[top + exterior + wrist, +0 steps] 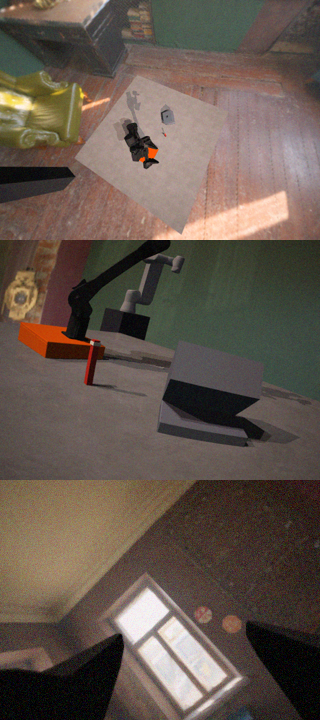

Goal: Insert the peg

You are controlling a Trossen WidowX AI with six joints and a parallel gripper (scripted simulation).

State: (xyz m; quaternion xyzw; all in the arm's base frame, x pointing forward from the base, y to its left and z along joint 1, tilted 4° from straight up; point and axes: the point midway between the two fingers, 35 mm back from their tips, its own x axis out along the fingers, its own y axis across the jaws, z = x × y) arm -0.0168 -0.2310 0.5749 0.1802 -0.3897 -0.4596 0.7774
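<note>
Now: the red square peg 580 mm below my gripper tip, 230 mm ahead of it and 150 mm to the left of it. Also, from my gripper tip: grey sloped panel 570 mm below, 410 mm ahead, 250 mm to the left; then grey foot 630 mm below, 420 mm ahead, 240 mm to the left.
</note>
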